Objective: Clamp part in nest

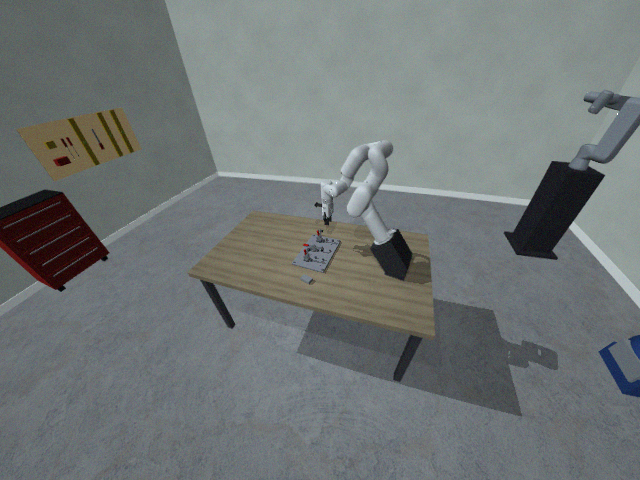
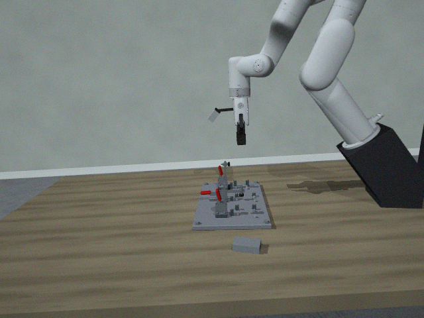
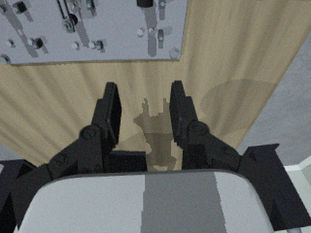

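Right now the flat grey block is 370 mm to the left of my hand, 210 mm below it and 50 mm ahead of it. From my hand the other things lie so: grey fixture plate: 210 mm below, 100 mm to the left, 60 mm ahead.
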